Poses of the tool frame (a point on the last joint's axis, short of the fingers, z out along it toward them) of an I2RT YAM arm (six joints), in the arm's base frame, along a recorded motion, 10 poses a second.
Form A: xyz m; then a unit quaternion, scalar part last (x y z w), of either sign.
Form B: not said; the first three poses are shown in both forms.
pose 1, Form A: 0.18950 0.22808 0.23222 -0.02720 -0.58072 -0.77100 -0.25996
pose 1, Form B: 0.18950 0.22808 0.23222 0.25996 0.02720 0.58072 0.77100
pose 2, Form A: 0.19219 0.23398 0.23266 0.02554 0.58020 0.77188 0.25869
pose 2, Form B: 0.19219 0.23398 0.23266 0.25869 0.02554 0.58020 0.77188
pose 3, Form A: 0.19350 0.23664 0.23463 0.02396 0.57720 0.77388 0.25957
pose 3, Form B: 0.19350 0.23664 0.23463 0.25957 0.02396 0.57720 0.77388
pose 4, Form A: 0.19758 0.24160 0.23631 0.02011 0.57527 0.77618 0.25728
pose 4, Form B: 0.19758 0.24160 0.23631 0.25728 0.02011 0.57527 0.77618
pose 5, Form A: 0.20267 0.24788 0.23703 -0.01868 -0.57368 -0.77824 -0.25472
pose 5, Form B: 0.20267 0.24788 0.23703 0.25472 0.01868 0.57368 0.77824
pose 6, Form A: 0.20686 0.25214 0.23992 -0.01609 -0.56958 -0.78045 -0.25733
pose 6, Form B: 0.20686 0.25214 0.23992 0.25733 0.01609 0.56958 0.78045
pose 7, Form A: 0.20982 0.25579 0.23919 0.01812 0.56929 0.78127 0.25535
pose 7, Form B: 0.20982 0.25579 0.23919 0.25535 0.01812 0.56929 0.78127
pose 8, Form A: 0.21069 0.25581 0.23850 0.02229 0.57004 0.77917 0.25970
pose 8, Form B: 0.21069 0.25581 0.23850 0.25970 0.02229 0.57004 0.77917
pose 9, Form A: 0.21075 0.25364 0.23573 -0.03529 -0.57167 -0.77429 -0.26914
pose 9, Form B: 0.21075 0.25364 0.23573 0.26914 0.03529 0.57167 0.77429
